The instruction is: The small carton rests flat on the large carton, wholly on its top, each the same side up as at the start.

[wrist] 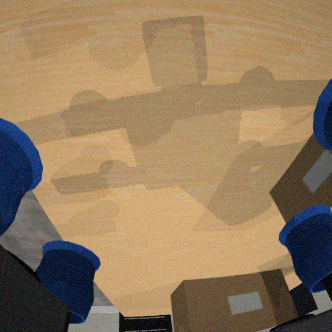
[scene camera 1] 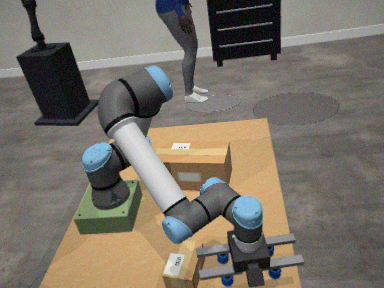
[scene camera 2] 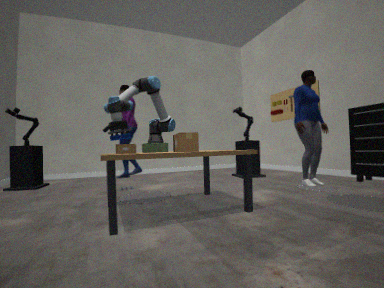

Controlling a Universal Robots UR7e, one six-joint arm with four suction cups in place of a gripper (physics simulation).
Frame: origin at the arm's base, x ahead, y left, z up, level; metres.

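Seen in the pictures: hand, its tool point: [wrist: 185,204] [scene camera 2: 120,139]; arm's base, origin of its link: [scene camera 1: 111,196] [scene camera 2: 155,143].
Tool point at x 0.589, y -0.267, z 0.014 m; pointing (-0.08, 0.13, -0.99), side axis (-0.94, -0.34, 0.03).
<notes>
Offsets run from my tool point to a thing's middle. Level surfaces: height alone.
The small carton @(dx -0.215, dy +0.019, dz -0.064 m) [scene camera 1: 189,270] [scene camera 2: 126,148] stands on the table near its front edge in scene camera 1, with a white label and tape on its top. Part of it shows at the right of the wrist view [wrist: 295,187]. The large carton @(dx -0.302, dy +0.503, dz -0.024 m) [scene camera 1: 205,171] [scene camera 2: 186,142] [wrist: 205,305] stands apart from it on the table, beyond the arm's forearm, which hides part of it in scene camera 1. My gripper [scene camera 1: 249,265] [scene camera 2: 120,135] is open, with its four blue suction cups facing down. It hangs above the table, beside and higher than the small carton, and no carton is on the cups.
The arm's green base block [scene camera 1: 107,220] [scene camera 2: 155,147] stands on the wooden table @(dz -0.100 m) [scene camera 1: 255,150] between the cartons in scene camera 2. A person in blue [scene camera 1: 187,50] [scene camera 2: 308,115] stands on the floor beyond the table. A person in purple [scene camera 2: 131,117] stands behind the arm. Black pedestals and a drawer cabinet [scene camera 1: 245,30] stand farther off.
</notes>
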